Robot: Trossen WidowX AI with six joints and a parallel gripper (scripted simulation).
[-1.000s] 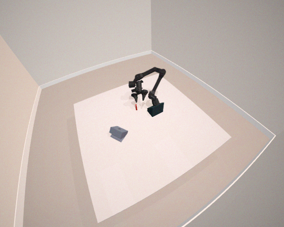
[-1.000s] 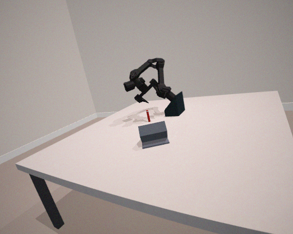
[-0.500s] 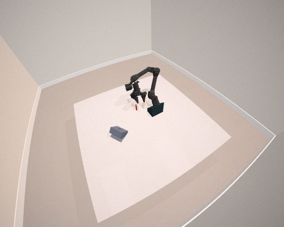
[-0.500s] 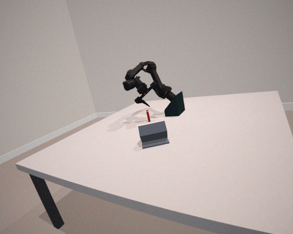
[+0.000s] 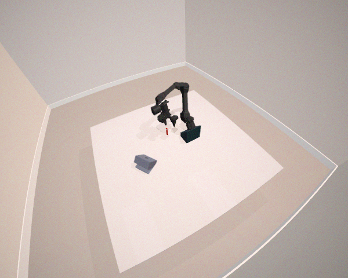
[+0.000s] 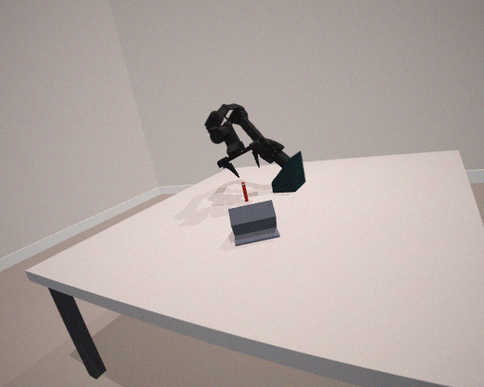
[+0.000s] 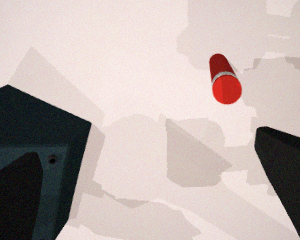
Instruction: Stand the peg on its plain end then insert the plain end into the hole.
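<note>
My gripper tip is now 20 mm short of the red peg, 30 mm to the left of it and 50 mm above it. The rest, counted from my gripper tip: grey sloped panel 330 mm ahead, 120 mm to the left, 70 mm below.
</note>
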